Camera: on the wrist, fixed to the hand. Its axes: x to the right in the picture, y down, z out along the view.
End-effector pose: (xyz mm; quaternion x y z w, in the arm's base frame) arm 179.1 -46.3 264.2 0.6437 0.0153 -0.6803 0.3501
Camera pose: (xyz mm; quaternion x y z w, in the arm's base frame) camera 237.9 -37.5 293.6 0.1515 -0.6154 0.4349 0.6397
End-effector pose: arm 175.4 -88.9 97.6 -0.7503 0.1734 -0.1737 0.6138
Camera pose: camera 127.5 -126.3 71.1 0.2189 0.8302 0.4747 0.1938
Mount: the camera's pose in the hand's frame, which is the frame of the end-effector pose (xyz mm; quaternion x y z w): -25.7 35.2 -50.0 0.0533 0.1578 0.9859 0.0162
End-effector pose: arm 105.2 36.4 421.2 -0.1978 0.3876 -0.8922 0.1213
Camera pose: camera 108.0 54.5 357.4 0.5262 0.1729 0.0533 0.8309
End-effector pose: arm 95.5 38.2 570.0 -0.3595 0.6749 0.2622 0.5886
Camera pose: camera 38.5 25.1 601.3 -0.6496 -0.4722 -0.4919 0.3363
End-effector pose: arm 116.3 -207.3 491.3 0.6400 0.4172 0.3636 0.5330
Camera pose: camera 66.0 -215.0 533.8 -0.3927 0.5207 -0.6101 0.4498
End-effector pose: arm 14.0 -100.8 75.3 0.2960 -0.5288 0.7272 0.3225
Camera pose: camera -2.1 -65.0 21.8 0.6141 0.2107 -0.4046 0.6440
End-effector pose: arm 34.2 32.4 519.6 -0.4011 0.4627 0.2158 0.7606
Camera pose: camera -29.3 13.6 515.2 -0.4562 -0.5344 -0.6654 0.2521
